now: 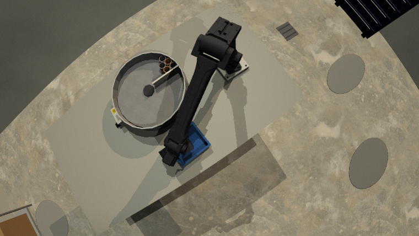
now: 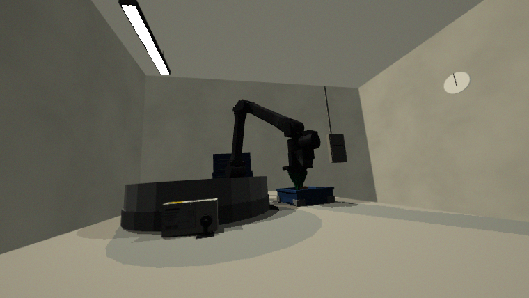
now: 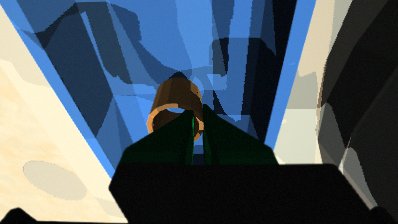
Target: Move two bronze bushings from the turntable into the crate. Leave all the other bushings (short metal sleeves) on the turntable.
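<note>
The blue crate lies 1 cm behind my hand, 1 cm to the left of it and 2 cm below it. Round my hand: turntable 6 cm ahead, 34 cm to the right, 1 cm above.
</note>
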